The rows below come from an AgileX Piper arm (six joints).
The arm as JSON. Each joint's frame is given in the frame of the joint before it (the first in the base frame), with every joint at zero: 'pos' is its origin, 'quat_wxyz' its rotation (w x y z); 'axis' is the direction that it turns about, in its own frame. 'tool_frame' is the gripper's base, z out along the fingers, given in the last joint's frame.
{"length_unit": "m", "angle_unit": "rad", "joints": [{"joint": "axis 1", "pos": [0.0, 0.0, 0.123], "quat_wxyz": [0.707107, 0.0, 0.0, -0.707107], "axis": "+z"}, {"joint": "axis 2", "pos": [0.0, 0.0, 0.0], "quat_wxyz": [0.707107, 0.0, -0.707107, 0.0], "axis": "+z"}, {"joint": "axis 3", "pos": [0.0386, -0.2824, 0.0], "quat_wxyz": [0.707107, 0.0, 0.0, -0.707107], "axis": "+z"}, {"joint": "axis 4", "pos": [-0.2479, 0.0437, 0.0], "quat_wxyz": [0.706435, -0.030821, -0.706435, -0.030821], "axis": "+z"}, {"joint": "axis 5", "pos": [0.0, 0.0, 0.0], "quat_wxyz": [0.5, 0.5, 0.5, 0.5], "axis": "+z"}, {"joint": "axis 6", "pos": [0.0, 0.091, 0.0], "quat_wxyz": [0.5, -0.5, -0.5, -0.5], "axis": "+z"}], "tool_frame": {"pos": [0.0, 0.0, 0.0], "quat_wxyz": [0.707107, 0.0, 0.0, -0.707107]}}
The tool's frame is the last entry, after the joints.
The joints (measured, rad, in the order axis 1, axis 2, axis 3, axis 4, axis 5, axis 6), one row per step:
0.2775 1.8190 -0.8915 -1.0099 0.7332 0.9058
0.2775 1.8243 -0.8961 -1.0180 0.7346 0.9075
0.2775 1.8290 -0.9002 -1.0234 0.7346 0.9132
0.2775 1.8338 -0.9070 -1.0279 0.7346 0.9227
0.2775 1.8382 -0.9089 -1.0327 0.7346 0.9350
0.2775 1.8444 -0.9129 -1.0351 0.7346 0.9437
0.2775 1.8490 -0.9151 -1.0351 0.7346 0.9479
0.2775 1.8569 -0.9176 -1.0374 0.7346 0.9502
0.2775 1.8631 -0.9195 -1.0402 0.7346 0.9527
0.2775 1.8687 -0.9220 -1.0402 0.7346 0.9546
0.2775 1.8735 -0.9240 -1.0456 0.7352 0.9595
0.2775 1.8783 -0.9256 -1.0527 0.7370 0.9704
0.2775 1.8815 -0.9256 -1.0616 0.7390 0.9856
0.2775 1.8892 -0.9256 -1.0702 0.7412 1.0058
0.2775 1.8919 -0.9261 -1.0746 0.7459 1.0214
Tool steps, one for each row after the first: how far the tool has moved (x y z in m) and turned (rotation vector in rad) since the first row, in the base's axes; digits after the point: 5 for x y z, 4 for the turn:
0.00148 0.00007 -0.00040 -0.0058 -0.0012 0.0039
0.00278 0.00026 -0.00085 -0.0073 -0.0043 0.0034
0.00467 0.00065 -0.00081 -0.0060 -0.0117 -0.0007
0.00542 0.00071 -0.00165 -0.0050 -0.0161 -0.0068
0.00657 0.00096 -0.00271 -0.0038 -0.0187 -0.0118
0.00717 0.00113 -0.00373 -0.0029 -0.0184 -0.0151
0.00798 0.00128 -0.00566 -0.0050 -0.0148 -0.0151
0.00864 0.00138 -0.00716 -0.0070 -0.0124 -0.0150
0.00930 0.00157 -0.00845 -0.0072 -0.0104 -0.0164
0.01005 0.00157 -0.00939 -0.0099 -0.0109 -0.0165
0.01073 0.00143 -0.01033 -0.0125 -0.0140 -0.0206
0.01109 0.00113 -0.01100 -0.0147 -0.0195 -0.0268
0.01146 0.00084 -0.01313 -0.0162 -0.0232 -0.0372
0.01159 0.00046 -0.01363 -0.0174 -0.0284 -0.0485

